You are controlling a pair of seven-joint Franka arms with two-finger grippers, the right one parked.
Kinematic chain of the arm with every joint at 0, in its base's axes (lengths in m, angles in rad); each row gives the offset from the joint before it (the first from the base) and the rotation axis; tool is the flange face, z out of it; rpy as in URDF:
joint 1: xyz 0 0 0.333 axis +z
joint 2: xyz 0 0 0 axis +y
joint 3: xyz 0 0 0.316 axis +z
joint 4: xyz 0.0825 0 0 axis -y
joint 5: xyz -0.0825 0 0.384 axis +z
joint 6: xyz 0 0 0 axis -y
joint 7: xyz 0.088 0 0 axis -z
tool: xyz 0 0 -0.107 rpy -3.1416 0 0
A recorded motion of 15 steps. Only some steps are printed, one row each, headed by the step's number.
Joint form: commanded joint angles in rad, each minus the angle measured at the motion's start. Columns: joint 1, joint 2, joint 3, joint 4, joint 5, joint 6, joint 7.
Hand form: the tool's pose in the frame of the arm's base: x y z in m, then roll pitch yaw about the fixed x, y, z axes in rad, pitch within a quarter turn. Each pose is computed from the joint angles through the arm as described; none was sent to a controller.
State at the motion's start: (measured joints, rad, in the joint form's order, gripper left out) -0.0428 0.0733 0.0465 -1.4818 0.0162 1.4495 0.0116
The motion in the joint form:
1: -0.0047 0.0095 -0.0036 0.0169 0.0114 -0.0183 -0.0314
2: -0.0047 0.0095 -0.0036 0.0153 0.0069 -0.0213 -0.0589
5: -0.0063 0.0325 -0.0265 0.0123 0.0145 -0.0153 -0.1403
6: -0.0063 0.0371 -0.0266 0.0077 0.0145 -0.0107 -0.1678
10: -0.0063 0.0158 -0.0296 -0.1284 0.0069 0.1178 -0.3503
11: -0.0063 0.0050 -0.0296 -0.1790 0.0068 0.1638 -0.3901
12: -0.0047 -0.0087 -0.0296 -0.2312 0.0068 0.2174 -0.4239
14: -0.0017 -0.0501 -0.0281 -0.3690 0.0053 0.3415 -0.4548
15: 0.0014 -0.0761 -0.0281 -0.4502 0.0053 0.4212 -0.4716
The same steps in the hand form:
1: 0.5653 -0.0004 0.6160 -3.1079 0.1157 0.0195
2: 0.5649 -0.0009 0.6151 -3.1090 0.1196 0.0466
5: 0.5717 -0.0136 0.6011 -3.0905 0.1356 0.1051
6: 0.5733 -0.0138 0.5966 -3.0860 0.1387 0.1327
10: 0.5746 -0.0164 0.5554 -3.0743 0.1163 0.3090
11: 0.5730 -0.0164 0.5414 -3.0725 0.1079 0.3476
12: 0.5709 -0.0155 0.5289 -3.0754 0.0919 0.3813
14: 0.5596 -0.0128 0.4972 -3.0870 0.0660 0.4133
15: 0.5516 -0.0110 0.4798 -3.0976 0.0435 0.4310

